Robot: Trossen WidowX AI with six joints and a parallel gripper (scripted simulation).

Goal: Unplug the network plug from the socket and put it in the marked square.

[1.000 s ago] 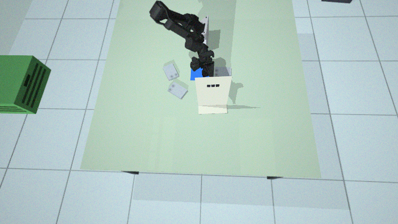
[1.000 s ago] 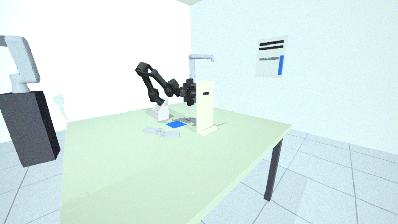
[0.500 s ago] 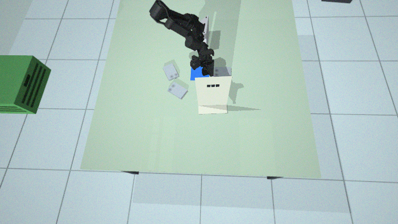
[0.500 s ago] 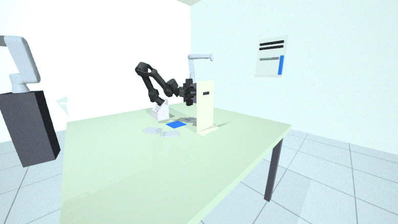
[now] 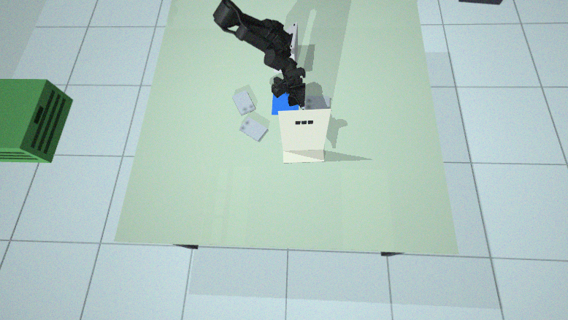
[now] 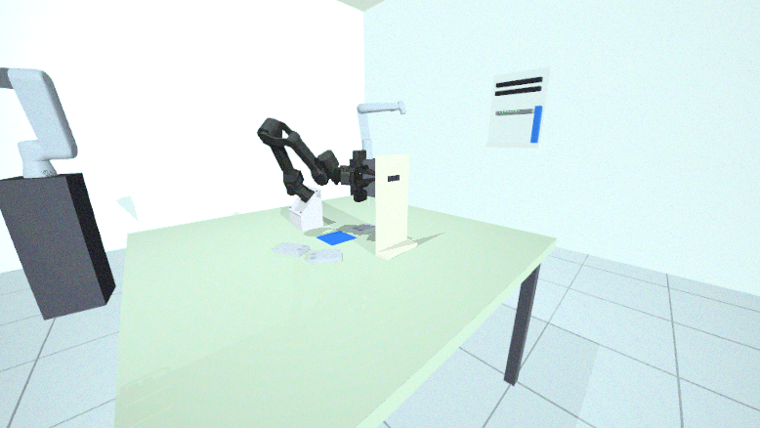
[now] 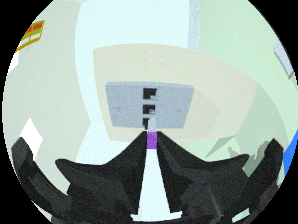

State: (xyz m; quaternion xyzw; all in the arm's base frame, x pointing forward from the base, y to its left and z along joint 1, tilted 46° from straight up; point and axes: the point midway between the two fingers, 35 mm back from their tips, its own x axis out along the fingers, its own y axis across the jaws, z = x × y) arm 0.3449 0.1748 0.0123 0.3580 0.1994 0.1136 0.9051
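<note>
The blue marked square lies 160 mm behind my gripper tip, 100 mm to the right of it and 250 mm below it. The rest, counted from my gripper tip: upright cream panel: 60 mm ahead, 10 mm to the left, 100 mm below.
</note>
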